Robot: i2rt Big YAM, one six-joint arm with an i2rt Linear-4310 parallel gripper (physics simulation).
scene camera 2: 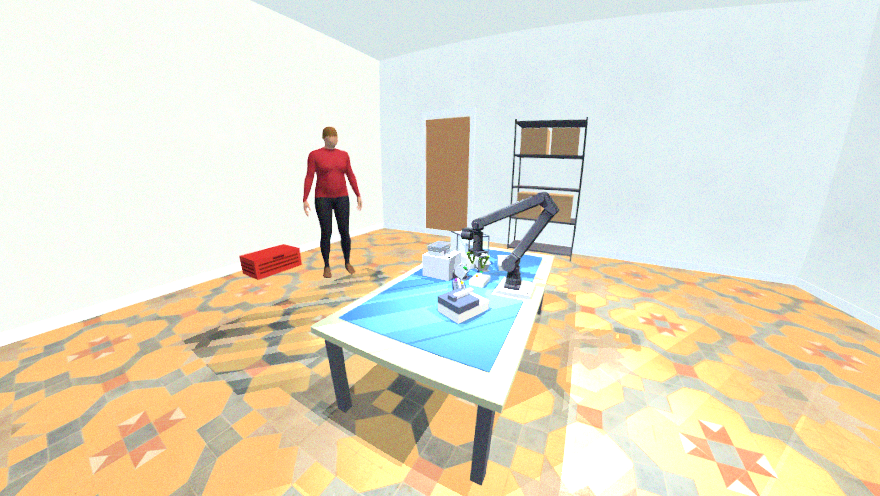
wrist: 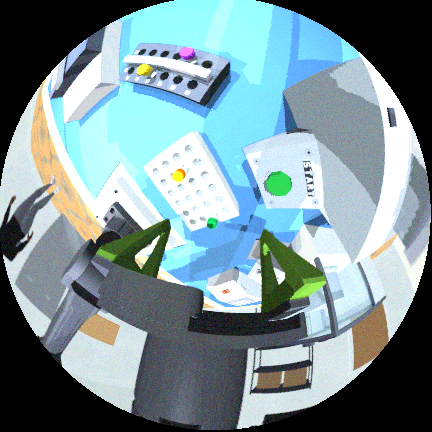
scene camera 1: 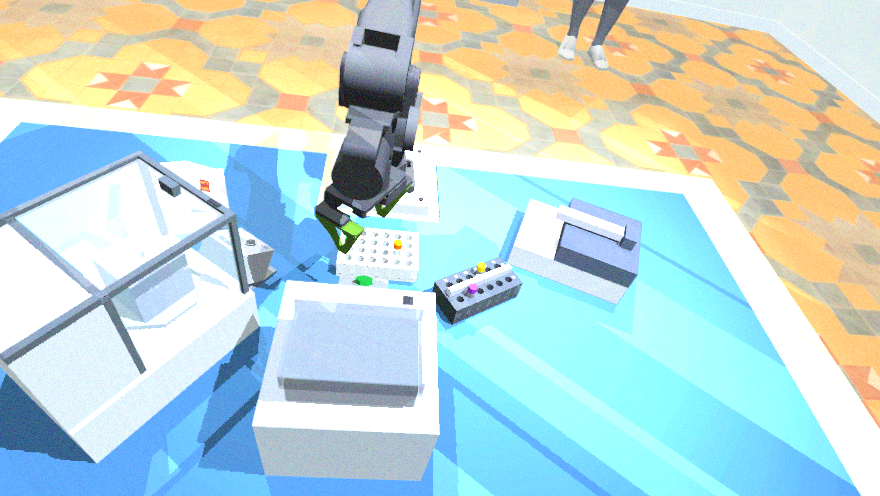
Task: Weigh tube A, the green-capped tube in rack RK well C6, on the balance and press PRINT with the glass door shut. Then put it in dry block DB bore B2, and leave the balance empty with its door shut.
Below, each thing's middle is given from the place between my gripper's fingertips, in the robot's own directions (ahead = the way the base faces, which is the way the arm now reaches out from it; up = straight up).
Scene:
I see my gripper 120 mm short of the white box with green START button (wrist: 286, 166) and 50 mm above it. Round my hand: glass-box balance (scene camera 1: 130, 283) 150 mm ahead, 280 mm to the right, 20 mm above; then white box with grey lid (scene camera 1: 299, 433) 230 mm ahead, 10 mm to the right, 10 mm above.

